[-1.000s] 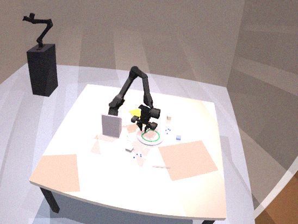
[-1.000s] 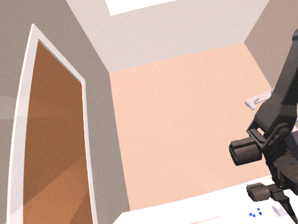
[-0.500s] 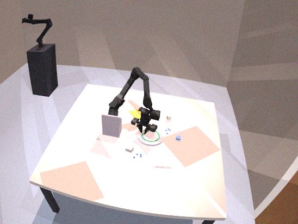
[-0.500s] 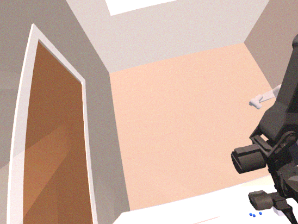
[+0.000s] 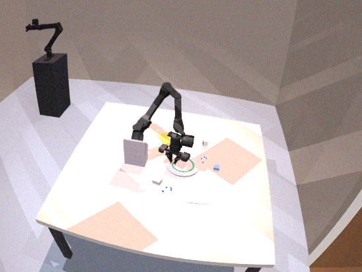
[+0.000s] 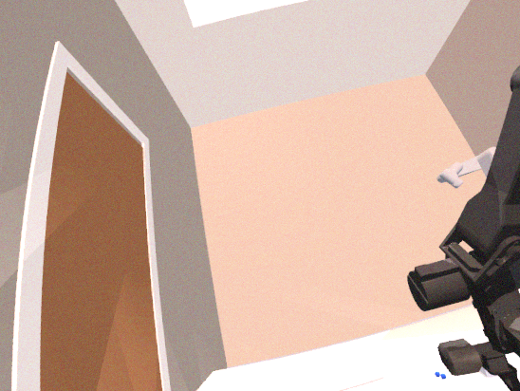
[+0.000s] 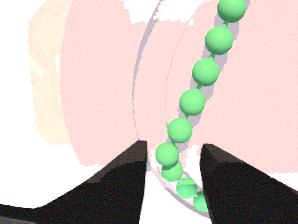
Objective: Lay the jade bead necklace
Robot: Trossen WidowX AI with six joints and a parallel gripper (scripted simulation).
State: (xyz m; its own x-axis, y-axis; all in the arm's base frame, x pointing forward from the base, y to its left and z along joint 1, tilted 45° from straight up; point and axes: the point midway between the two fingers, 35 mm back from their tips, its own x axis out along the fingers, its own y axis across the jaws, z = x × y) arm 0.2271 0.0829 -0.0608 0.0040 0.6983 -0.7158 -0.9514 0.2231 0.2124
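Now: the round white bead board 6 cm ahead of my gripper tip and 1 cm to the left of it. From my gripper tip the other things lie so: yellow sheet 8 cm behind, 26 cm to the left, 1 cm below; then blue block 27 cm ahead, 3 cm to the left, 1 cm below; then cream block 18 cm ahead, 25 cm to the left.
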